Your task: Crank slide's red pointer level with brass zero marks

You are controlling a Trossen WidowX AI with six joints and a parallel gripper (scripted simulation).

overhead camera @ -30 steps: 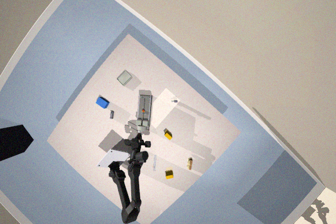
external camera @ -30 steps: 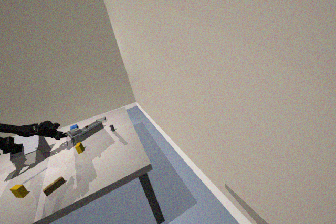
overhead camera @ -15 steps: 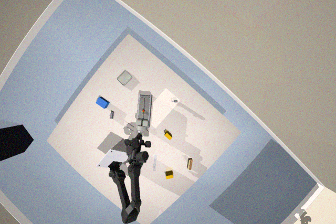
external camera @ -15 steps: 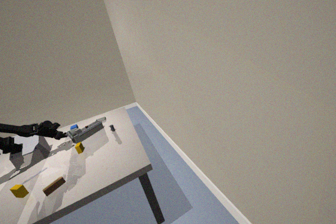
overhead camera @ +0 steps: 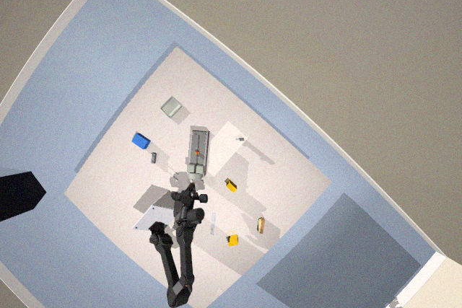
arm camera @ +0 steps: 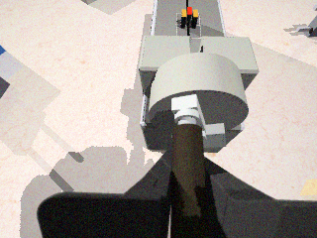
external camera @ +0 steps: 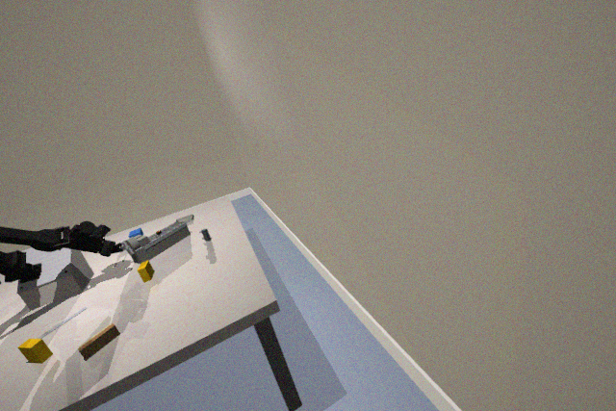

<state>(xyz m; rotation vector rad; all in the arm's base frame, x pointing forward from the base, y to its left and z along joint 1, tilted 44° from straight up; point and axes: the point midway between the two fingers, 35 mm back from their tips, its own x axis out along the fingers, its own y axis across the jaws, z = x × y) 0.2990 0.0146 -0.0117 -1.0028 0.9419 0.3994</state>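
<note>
Right now my gripper tip is 2 cm below the crank. The rest, counted from my gripper tip: blue block 40 cm to the left, 9 cm behind, 7 cm below; dark brown crank handle 3 cm above, 1 cm to the right, 1 cm behind; red pointer 14 cm ahead, 10 cm to the left, 1 cm below.
</note>
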